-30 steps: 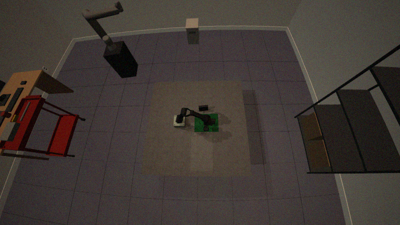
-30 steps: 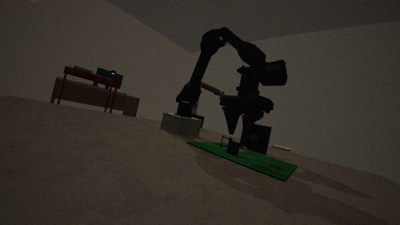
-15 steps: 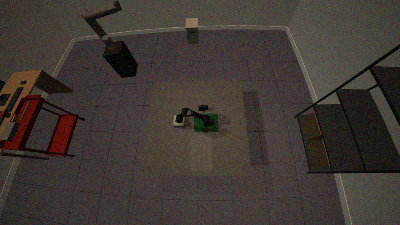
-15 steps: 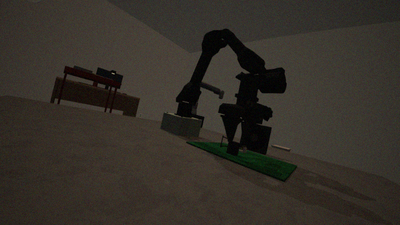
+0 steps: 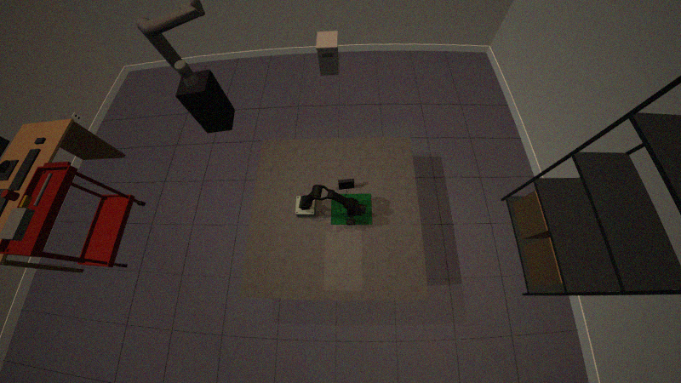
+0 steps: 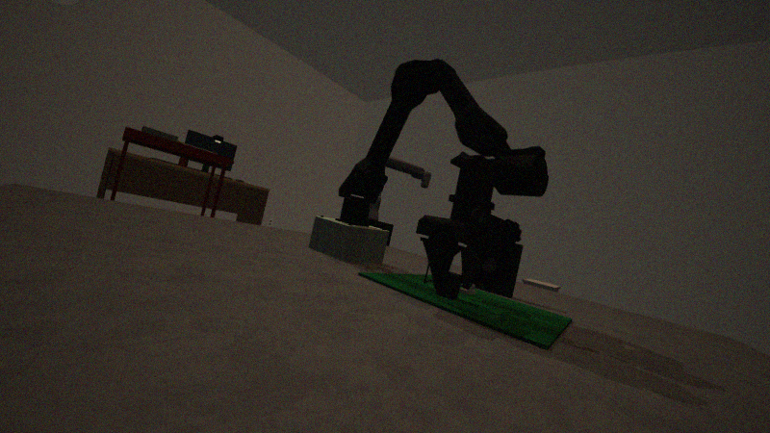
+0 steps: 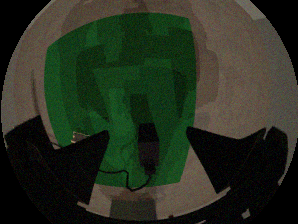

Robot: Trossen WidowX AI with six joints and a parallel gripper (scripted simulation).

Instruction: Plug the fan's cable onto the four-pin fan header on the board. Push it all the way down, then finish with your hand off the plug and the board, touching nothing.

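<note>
My gripper tip is 1 cm short of the green board, 6 cm to the right of it and 3 cm above it. The rest, counted from my gripper tip: black fan: 1 cm behind, 23 cm to the left, 4 cm above; plug: 1 cm behind.
</note>
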